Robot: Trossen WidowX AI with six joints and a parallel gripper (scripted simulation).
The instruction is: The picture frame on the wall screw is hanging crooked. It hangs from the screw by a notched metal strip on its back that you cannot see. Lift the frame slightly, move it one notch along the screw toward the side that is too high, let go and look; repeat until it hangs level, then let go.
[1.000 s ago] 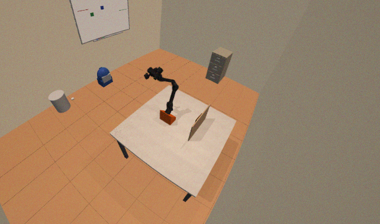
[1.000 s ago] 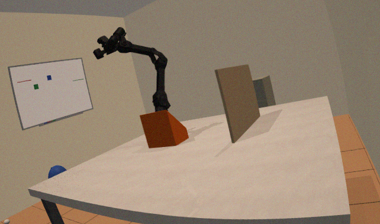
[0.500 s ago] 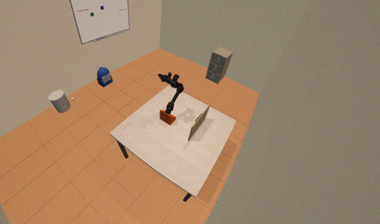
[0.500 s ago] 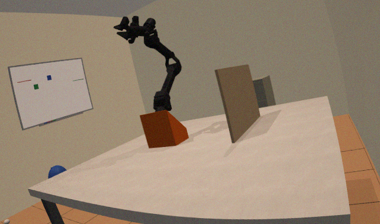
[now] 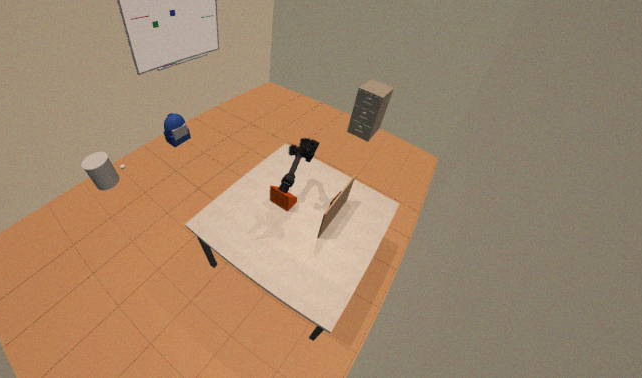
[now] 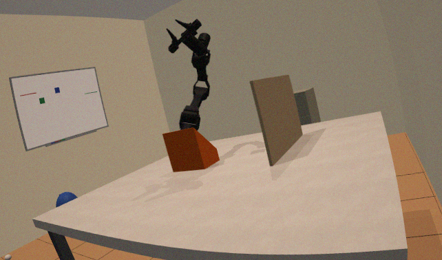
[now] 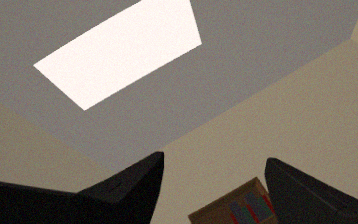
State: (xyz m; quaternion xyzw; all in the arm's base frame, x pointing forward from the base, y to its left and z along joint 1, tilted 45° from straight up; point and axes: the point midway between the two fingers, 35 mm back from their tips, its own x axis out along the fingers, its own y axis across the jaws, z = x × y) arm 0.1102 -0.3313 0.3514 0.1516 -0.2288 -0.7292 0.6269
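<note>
My gripper tip is 31 cm short of the picture frame, 17 cm to the right of it and 49 cm above it. Round my gripper tip: wall panel: 32 cm ahead, 16 cm to the left, 50 cm below.
</note>
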